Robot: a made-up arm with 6 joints.
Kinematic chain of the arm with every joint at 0, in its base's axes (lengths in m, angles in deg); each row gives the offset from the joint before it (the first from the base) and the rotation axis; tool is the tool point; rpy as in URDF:
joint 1: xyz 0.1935 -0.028 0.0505 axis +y
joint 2: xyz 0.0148 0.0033 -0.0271 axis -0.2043 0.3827 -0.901
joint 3: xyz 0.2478 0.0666 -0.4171 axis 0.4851 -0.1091 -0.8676
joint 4: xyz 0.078 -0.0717 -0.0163 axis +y
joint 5: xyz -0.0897 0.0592 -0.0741 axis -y
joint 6: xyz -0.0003 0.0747 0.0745 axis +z
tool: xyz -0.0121 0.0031 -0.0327 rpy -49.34 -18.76 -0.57
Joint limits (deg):
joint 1: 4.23..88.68
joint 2: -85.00..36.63
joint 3: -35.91..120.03
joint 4: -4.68..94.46
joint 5: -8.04..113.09
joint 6: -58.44..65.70
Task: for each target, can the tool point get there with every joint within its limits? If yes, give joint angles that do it. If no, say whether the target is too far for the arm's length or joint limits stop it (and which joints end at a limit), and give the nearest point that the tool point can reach.
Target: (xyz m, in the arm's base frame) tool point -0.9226 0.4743 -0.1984
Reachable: no: too far | nearest point -0.3305 0.2141 -0.2011 | short by 0.647 m
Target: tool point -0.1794 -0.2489 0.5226
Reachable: no: joint limits stop it (at a limit: joint 1, joint 2, joint 3, joint 4, joint 6) | nearest point -0.1984 -0.1749 -0.0311 | short by 0.559 m
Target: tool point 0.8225 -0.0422 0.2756
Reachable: no: joint limits stop it (at a limit: joint 1, joint 4, joint 6) | nearest point 0.4784 0.1432 -0.2275 | short by 0.637 m
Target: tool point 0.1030 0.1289 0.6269
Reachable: no: joint limits stop it (at a limit: joint 1, joint 2, joint 3, joint 4, joint 6) | nearest point -0.0019 0.3602 0.0991 | short by 0.586 m
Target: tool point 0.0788 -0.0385 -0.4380
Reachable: yes | joints 42.03 27.17 84.49 34.87 62.46 26.85
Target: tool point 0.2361 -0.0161 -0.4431
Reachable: yes | joints 19.80 27.42 26.48 39.58 33.53 -35.44
